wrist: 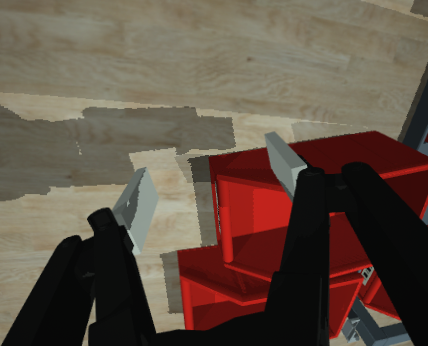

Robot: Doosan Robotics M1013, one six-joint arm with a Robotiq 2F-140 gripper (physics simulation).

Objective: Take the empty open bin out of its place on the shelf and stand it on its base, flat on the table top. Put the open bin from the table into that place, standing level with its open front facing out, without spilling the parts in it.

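Places are measured from the arm's base along level axes (x ahead, y left, z up), in metres.
Pixels of known places: gripper, fingertip midpoint: point(209, 167).
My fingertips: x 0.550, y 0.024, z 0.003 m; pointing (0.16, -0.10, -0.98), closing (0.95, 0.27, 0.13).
Observation:
Behind a point stands the place of what it marks.
My gripper point(209, 167) @(z 0.003, x 0.550, y 0.024 m) is open and empty. One pale fingertip pad is left of the red bins, and the other overlaps the top of the upper bin in this view. The upper red open bin point(252, 215) @(z -0.032, x 0.601, y -0.054 m) shows its open front and an interior with no parts visible in it; the right finger hides some of it. A second red open bin point(206, 300) @(z -0.032, x 0.552, y -0.180 m) shows below it, partly hidden by the gripper. Which of these is the empty bin of the task I cannot tell. No bin with parts in it can be made out.
Part of another red bin point(384, 297) @(z 0.003, x 0.794, y -0.199 m) shows at the lower right. The shelf's dark grey post point(419, 117) @(z -0.026, x 0.767, y 0.045 m) stands at the right edge, and a grey frame piece point(370, 326) @(z 0.031, x 0.752, y -0.207 m) shows at the bottom right. A wooden surface point(150, 55) @(z -0.035, x 0.514, y 0.099 m) with shadows lies behind.

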